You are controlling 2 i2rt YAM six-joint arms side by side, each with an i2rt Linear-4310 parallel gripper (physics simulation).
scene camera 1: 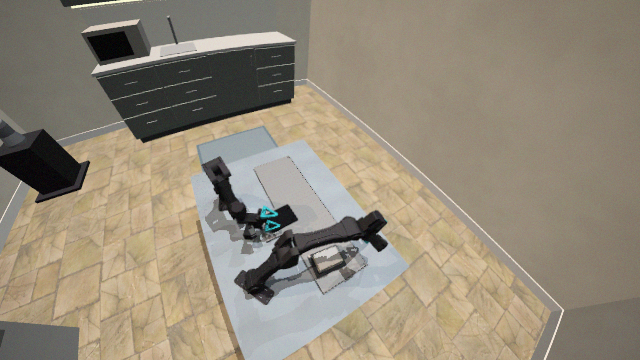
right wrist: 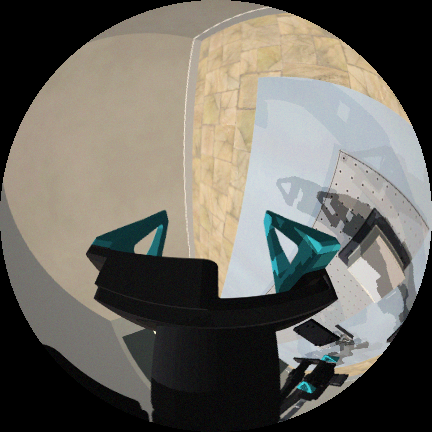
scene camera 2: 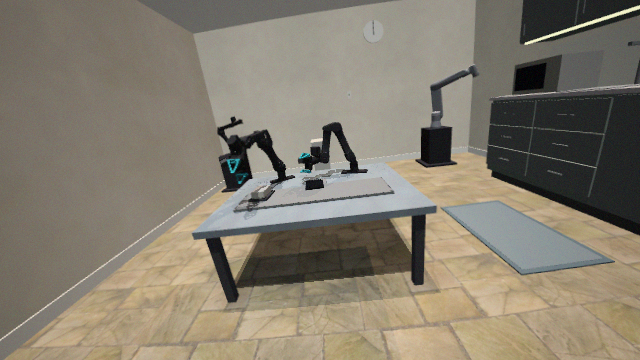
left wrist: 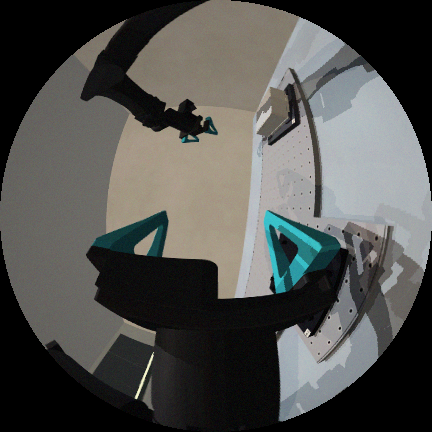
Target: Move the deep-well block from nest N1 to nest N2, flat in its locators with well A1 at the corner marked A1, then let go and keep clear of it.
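Seen in the pictures: left gripper, fingertip midpoint: [scene camera 1: 278, 220] [right wrist: 316, 368] [scene camera 2: 300, 165] [left wrist: 215, 215]; right gripper, fingertip midpoint: [right wrist: 215, 215] [scene camera 2: 236, 178] [left wrist: 207, 136]; left arm's base, origin of the base link: [right wrist: 307, 360] [scene camera 2: 354, 171]; right arm's base, origin of the base link: [scene camera 1: 254, 287] [scene camera 2: 282, 179].
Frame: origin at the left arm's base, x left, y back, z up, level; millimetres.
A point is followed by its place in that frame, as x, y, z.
The cream deep-well block [scene camera 1: 328, 256] {-506, -527, 67} [scene camera 2: 261, 192] {-471, -579, 63} [left wrist: 272, 111] {-485, -457, 63} [right wrist: 375, 267] {-511, -544, 67} sits on a dark nest [left wrist: 295, 107] {-507, -440, 18} [right wrist: 355, 240] {-490, -596, 25}; it looks upright and roughly level. A second dark nest [scene camera 1: 287, 216] {-219, -367, 25} [scene camera 2: 314, 184] {-211, -345, 25} [right wrist: 315, 331] {-235, -353, 25} carries no block. Nest labels and well A1 are too small to read. My left gripper [scene camera 1: 270, 219] {-308, -317, 155} [scene camera 2: 305, 164] {-308, -317, 155} [left wrist: 215, 215] {-308, -317, 155} is open and empty, beside and above the second nest. My right gripper [scene camera 2: 237, 171] {-468, -764, 214} [right wrist: 215, 215] {-468, -764, 214} is open and empty, raised and well apart from the block; it also shows in the left wrist view [left wrist: 201, 133] {-463, -668, 228}.
Both nests are on a grey perforated plate [scene camera 1: 282, 175] {109, -379, 13} [scene camera 2: 362, 191] {124, -448, 13} [left wrist: 287, 172] {-363, -467, 13} on the pale blue table [scene camera 1: 280, 325] {-753, -247, 0} [scene camera 2: 320, 220] {-34, -765, -8}. In scene camera 1, the right arm [scene camera 1: 325, 236] {-541, -463, 410} spans above the plate near the block.
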